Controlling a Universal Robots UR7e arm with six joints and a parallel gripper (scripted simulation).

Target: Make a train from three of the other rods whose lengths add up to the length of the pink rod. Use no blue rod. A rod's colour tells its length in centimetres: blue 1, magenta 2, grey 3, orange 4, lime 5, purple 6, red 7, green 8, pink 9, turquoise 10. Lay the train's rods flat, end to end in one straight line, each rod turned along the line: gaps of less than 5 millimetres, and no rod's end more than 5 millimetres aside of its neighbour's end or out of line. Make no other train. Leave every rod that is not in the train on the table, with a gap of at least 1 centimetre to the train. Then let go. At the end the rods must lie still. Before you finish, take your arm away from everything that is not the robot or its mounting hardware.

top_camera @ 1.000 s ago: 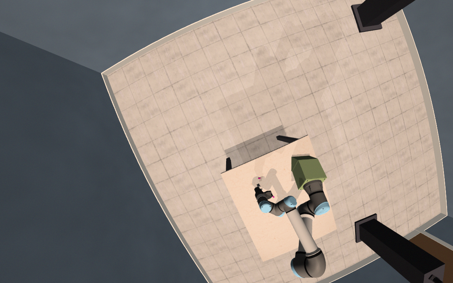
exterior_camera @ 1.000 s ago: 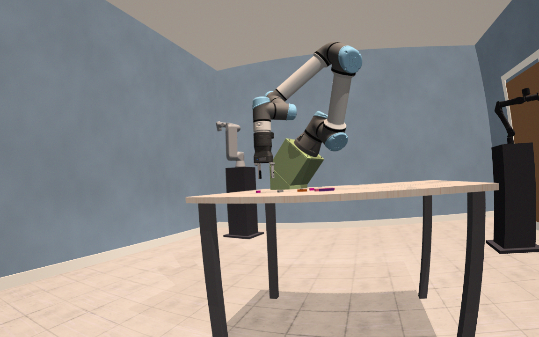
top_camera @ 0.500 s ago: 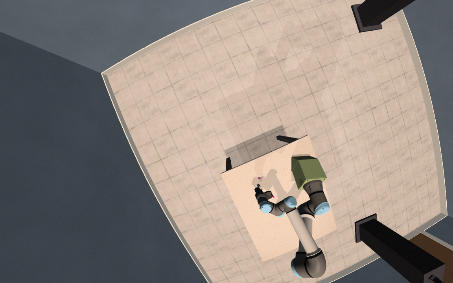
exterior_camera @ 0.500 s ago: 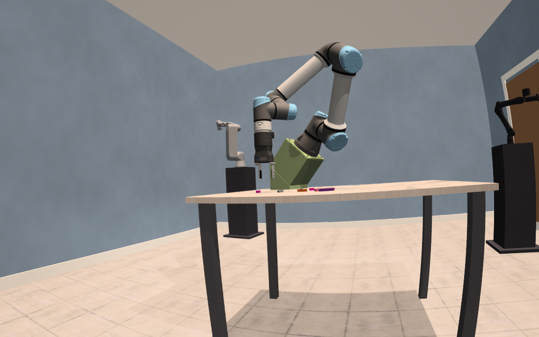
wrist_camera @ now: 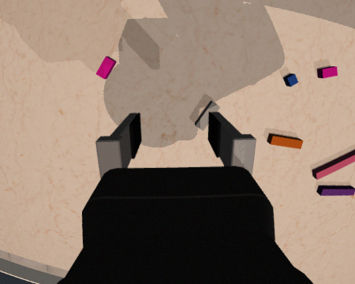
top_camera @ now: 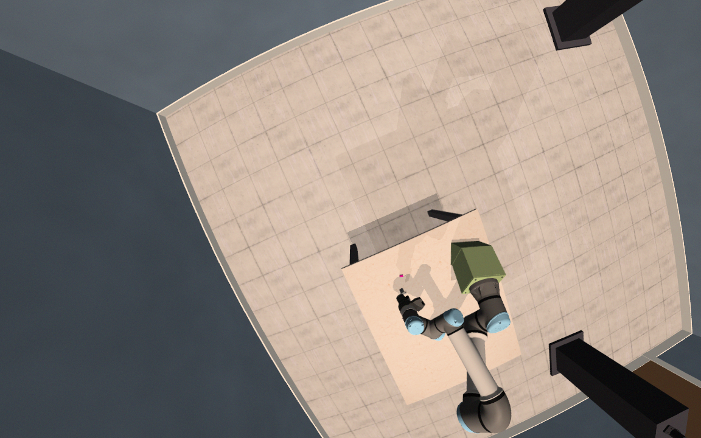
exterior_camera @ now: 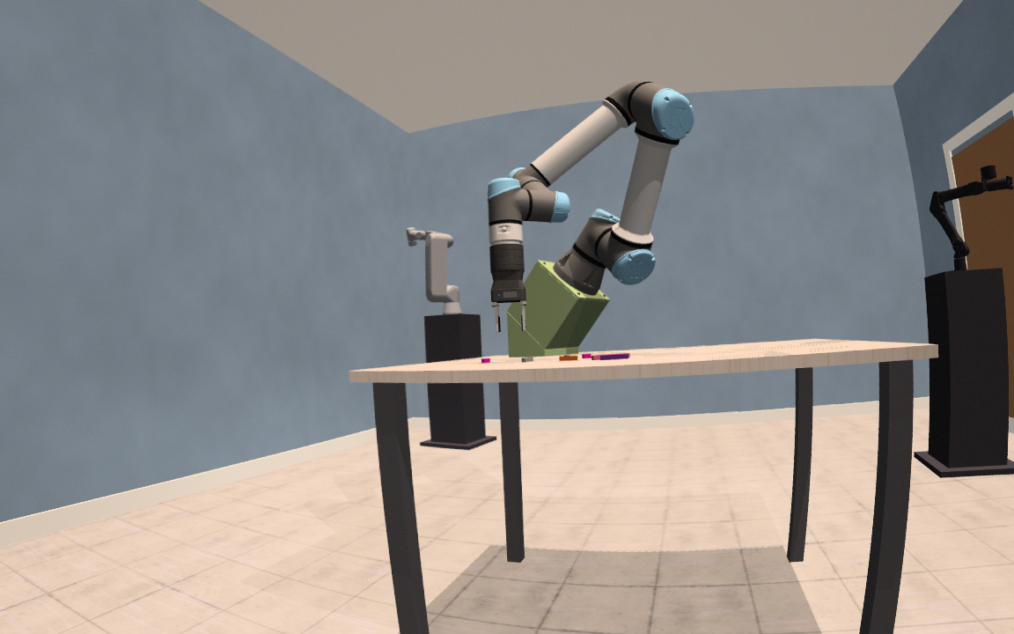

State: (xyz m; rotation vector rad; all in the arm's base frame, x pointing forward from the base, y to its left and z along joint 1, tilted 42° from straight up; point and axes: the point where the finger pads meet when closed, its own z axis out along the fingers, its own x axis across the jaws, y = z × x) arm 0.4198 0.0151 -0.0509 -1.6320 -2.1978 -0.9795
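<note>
Now: hand 80 mm past the small blue rod, 100 mm to the right of it and 80 mm above it. Round my hand: orange rod (10 mm behind, 130 mm to the left, 80 mm below); grey rod (10 mm behind, 30 mm to the left, 80 mm below); pink rod (20 mm behind, 230 mm to the left, 80 mm below).
</note>
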